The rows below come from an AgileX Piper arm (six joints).
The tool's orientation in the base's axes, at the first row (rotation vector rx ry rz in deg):
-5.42 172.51 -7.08
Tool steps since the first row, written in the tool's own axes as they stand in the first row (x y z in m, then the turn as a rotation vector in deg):
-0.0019 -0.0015 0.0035 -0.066 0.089 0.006
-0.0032 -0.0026 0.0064 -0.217 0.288 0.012
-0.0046 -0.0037 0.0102 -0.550 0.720 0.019
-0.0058 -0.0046 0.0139 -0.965 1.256 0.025
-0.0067 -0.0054 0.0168 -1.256 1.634 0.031
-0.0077 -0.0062 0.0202 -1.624 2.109 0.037
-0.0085 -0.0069 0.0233 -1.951 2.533 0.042
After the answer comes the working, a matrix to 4 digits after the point.
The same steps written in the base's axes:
0.0024 -0.0016 -0.0031 0.061 0.093 -0.005
0.0041 -0.0029 -0.0057 0.200 0.300 -0.010
0.0061 -0.0042 -0.0092 0.506 0.752 -0.012
0.0078 -0.0053 -0.0126 0.887 1.313 -0.013
0.0091 -0.0062 -0.0153 1.154 1.708 -0.015
0.0106 -0.0072 -0.0185 1.492 2.205 -0.016
0.0118 -0.0081 -0.0214 1.792 2.648 -0.017

The tool's axes in the first row as the columns of a matrix, in the base's axes (rounded; the answer above uses it unrounded):
-0.9900 -0.0572 0.1288
-0.0676 0.9947 -0.0776
-0.1236 -0.0855 -0.9886

